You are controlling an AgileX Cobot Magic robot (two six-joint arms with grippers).
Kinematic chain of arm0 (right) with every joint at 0, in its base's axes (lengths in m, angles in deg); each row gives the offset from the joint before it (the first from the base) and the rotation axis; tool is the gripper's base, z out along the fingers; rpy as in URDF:
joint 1: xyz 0 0 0.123 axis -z
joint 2: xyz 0 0 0 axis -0.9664 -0.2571 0
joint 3: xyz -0.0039 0.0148 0.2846 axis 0.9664 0.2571 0
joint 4: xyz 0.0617 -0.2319 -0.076 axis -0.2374 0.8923 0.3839
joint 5: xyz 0 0 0 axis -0.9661 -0.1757 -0.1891
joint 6: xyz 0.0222 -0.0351 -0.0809 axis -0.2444 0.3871 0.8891
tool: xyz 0 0 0 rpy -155.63 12.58 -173.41
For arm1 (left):
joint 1: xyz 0 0 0.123 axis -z
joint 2: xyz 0 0 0 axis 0.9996 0.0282 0
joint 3: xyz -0.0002 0.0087 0.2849 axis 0.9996 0.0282 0
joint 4: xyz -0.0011 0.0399 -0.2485 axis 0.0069 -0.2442 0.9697
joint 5: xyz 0 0 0 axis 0.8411 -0.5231 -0.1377
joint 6: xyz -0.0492 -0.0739 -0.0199 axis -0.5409 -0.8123 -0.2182
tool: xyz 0 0 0 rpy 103.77 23.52 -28.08
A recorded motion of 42 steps. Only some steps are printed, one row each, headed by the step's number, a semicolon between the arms.
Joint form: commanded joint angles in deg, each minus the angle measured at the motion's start. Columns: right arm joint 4, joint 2, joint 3, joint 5, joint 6, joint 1; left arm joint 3, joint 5, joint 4, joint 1, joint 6, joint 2.
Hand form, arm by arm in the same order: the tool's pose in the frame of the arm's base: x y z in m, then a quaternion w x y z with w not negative. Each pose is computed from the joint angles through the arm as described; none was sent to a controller.
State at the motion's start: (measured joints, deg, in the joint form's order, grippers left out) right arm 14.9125 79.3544 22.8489 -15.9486 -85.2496 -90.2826; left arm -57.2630 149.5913 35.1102 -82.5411 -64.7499 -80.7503
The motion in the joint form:
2: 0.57 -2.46 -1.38 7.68 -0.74 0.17; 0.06 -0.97 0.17 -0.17 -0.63 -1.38
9: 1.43 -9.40 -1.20 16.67 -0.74 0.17; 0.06 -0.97 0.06 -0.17 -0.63 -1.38
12: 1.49 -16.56 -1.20 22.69 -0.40 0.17; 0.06 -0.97 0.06 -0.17 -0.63 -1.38
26: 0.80 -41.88 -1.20 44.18 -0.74 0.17; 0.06 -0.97 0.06 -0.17 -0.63 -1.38
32: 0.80 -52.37 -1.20 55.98 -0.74 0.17; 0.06 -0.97 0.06 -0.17 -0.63 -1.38
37: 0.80 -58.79 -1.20 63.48 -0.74 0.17; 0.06 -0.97 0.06 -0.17 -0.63 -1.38
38: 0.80 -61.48 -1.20 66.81 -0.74 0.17; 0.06 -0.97 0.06 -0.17 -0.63 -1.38
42: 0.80 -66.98 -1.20 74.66 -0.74 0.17; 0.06 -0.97 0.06 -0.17 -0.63 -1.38
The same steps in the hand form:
2: 0.0058 -0.0030 0.3001 0.59166 -0.10708 0.79774 0.04570; -0.0084 -0.0004 0.2782 0.54176 0.10476 0.83396 0.00532
9: 0.0315 0.0036 0.3107 0.60533 -0.11168 0.78705 0.04069; -0.0084 -0.0003 0.2782 0.54174 0.10472 0.83398 0.00628
12: 0.0568 0.0109 0.3143 0.59747 -0.11932 0.79202 0.03854; -0.0084 -0.0003 0.2782 0.54174 0.10472 0.83398 0.00628
26: 0.1467 0.0379 0.3001 0.56897 -0.12954 0.81059 0.04927; -0.0084 -0.0003 0.2782 0.54174 0.10472 0.83398 0.00628
32: 0.1827 0.0488 0.2865 0.57761 -0.13313 0.80349 0.05529; -0.0084 -0.0003 0.2782 0.54174 0.10472 0.83398 0.00628
37: 0.2033 0.0552 0.2753 0.58474 -0.13469 0.79773 0.05969; -0.0084 -0.0003 0.2782 0.54174 0.10472 0.83398 0.00628
38: 0.2115 0.0577 0.2703 0.58900 -0.13511 0.79435 0.06183; -0.0084 -0.0003 0.2782 0.54174 0.10472 0.83398 0.00628
42: 0.2279 0.0630 0.2603 0.60478 -0.13509 0.78194 0.06756; -0.0084 -0.0003 0.2782 0.54174 0.10472 0.83398 0.00628

